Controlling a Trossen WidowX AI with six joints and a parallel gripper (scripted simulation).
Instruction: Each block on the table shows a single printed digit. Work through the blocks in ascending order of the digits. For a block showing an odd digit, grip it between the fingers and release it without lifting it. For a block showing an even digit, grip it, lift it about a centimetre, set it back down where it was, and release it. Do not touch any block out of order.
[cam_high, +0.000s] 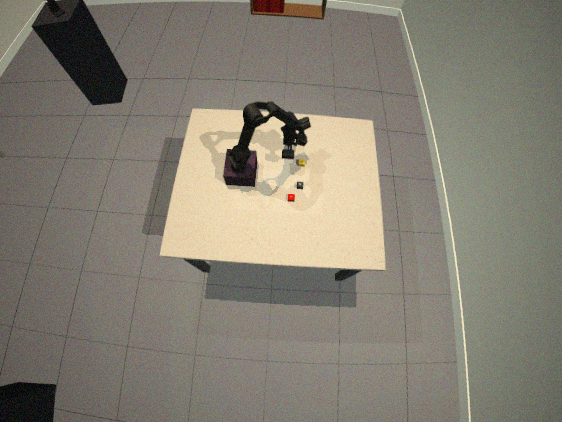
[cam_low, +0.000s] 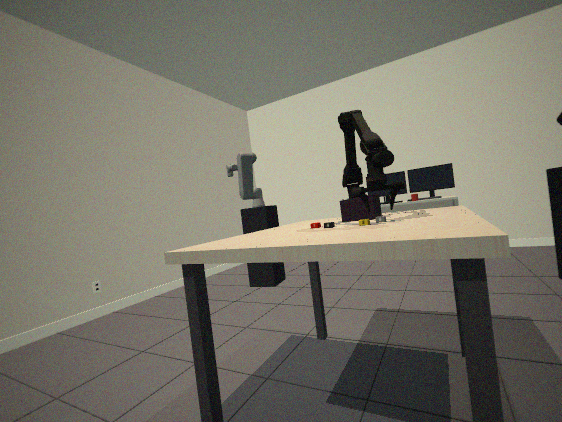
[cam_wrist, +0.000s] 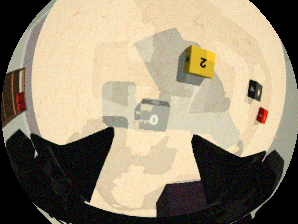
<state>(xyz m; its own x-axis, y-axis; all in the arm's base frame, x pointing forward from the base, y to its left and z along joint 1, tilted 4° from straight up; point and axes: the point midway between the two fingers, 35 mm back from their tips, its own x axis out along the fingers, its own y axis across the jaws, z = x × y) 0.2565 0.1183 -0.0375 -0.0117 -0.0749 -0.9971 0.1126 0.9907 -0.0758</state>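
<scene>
Right now the grey block is 30 mm below my gripper tip and 10 mm ahead of it. Also, from my gripper tip: red block: 260 mm to the right, 30 mm below; then yellow block: 70 mm ahead, 50 mm to the right, 30 mm below; then black block: 190 mm to the right, 50 mm ahead, 30 mm below.
</scene>
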